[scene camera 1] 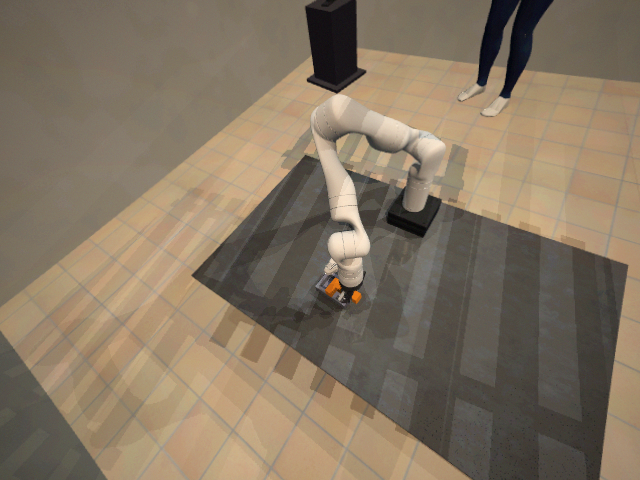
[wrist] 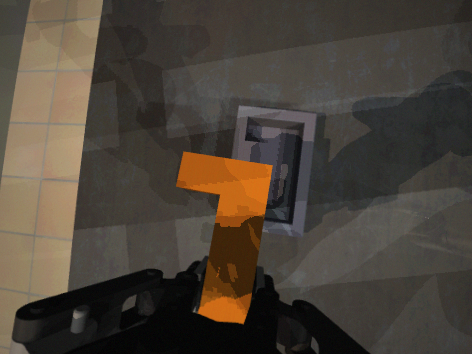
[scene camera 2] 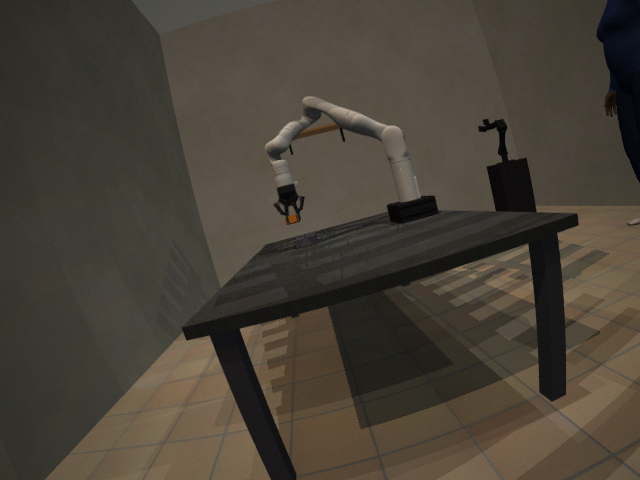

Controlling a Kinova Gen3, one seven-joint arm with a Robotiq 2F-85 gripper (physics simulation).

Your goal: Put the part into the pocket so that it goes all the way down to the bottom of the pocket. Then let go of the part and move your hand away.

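Places are measured from the arm's base along level axes (x ahead, y left, z up), in centimetres.
Pixels of known places: gripper, fingertip midpoint: [scene camera 1: 352, 296] [wrist: 232, 273] [scene camera 2: 294, 222]; arm's base at its link origin: [scene camera 1: 413, 203] [scene camera 2: 409, 200].
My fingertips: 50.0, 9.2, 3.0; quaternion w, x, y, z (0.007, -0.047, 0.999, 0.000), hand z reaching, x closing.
Observation:
For each thing: its top centre in the pictures, then the offset to it from my fingertips, as dx, dy, dz. "*": a spot on its surface instead. Level surfaces: height alone.
- orange L-shaped piece at its top centre: [wrist: 209, 246] [scene camera 1: 342, 291] [scene camera 2: 290, 215] +1.7, -2.5, +3.4
- grey-purple block at its top centre: [wrist: 269, 168] [scene camera 1: 336, 286] [scene camera 2: 305, 236] -0.9, -9.3, -7.3
- pocket at a spot on its surface: [wrist: 287, 155] * -2.8, -11.9, -10.5
- dark table at its surface level: dz -11.0
The part is an orange L-shaped piece [scene camera 1: 333, 287] [scene camera 2: 292, 219] [wrist: 242, 197]. My gripper [scene camera 1: 345, 295] [wrist: 232, 273] is shut on its long leg, and its short leg points left at the far end in the wrist view. Scene camera 2 shows the part well above the table, apart from the grey-purple block [scene camera 1: 321, 289] [scene camera 2: 306, 241] [wrist: 309, 175] that holds the pocket. In the wrist view, the pocket [wrist: 287, 155] opens upward, with a corner recess at its upper left. The part overlaps the block's left and lower-left side there, hiding some of the pocket.
The block lies on the dark table [scene camera 1: 480, 320] [scene camera 2: 361, 263] [wrist: 150, 200]. The table's edge and the tiled floor [wrist: 50, 150] show left in the wrist view. The arm's black base [scene camera 1: 408, 219] [scene camera 2: 413, 209] stands on the table. A black pedestal [scene camera 1: 333, 46] and a person [scene camera 1: 516, 46] are behind.

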